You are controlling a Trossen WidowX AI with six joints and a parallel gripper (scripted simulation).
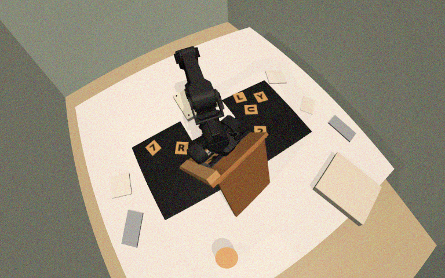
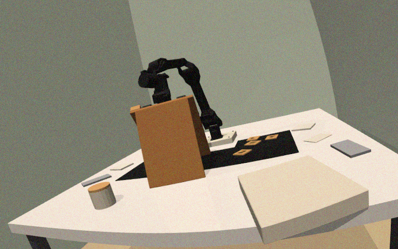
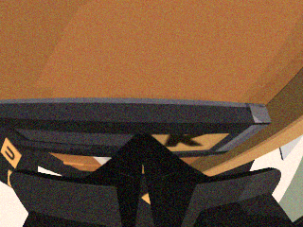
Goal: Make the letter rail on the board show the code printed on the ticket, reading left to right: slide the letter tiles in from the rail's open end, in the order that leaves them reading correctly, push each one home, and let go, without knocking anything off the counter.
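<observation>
My gripper tip is now 30 mm to the left of the k tile and 10 mm short of it. From my gripper tip the other things lie so: letter tile (250 mm to the left, 170 mm below, 40 mm behind); then black mat (180 mm below, 150 mm behind, 100 mm to the left); then white ticket (80 mm below, 60 mm behind, 10 mm to the left).
</observation>
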